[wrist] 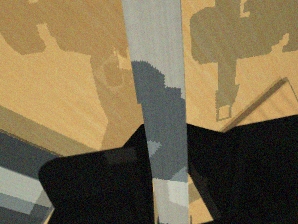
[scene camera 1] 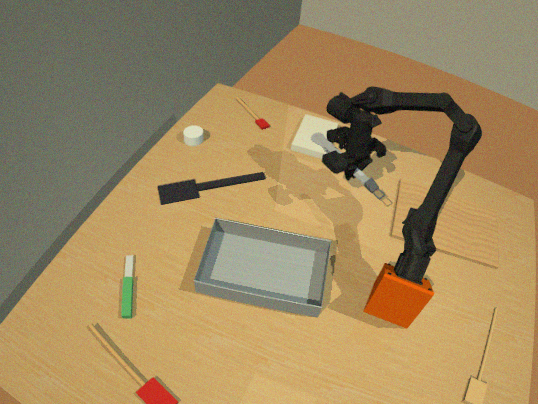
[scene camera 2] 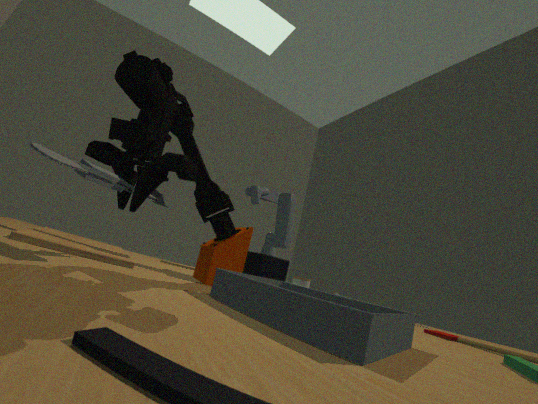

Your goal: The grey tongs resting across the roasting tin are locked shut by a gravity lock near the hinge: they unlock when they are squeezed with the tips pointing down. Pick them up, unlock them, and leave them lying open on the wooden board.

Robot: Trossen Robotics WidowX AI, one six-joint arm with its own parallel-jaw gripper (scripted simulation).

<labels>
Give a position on a grey roasting tin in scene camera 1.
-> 263,267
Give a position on a wooden board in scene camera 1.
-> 464,229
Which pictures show the white block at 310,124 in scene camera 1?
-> Scene camera 1 only.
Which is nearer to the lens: the white block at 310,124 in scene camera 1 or the black spatula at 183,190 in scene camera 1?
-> The black spatula.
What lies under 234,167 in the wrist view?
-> My gripper.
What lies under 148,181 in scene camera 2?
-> My gripper.
</labels>
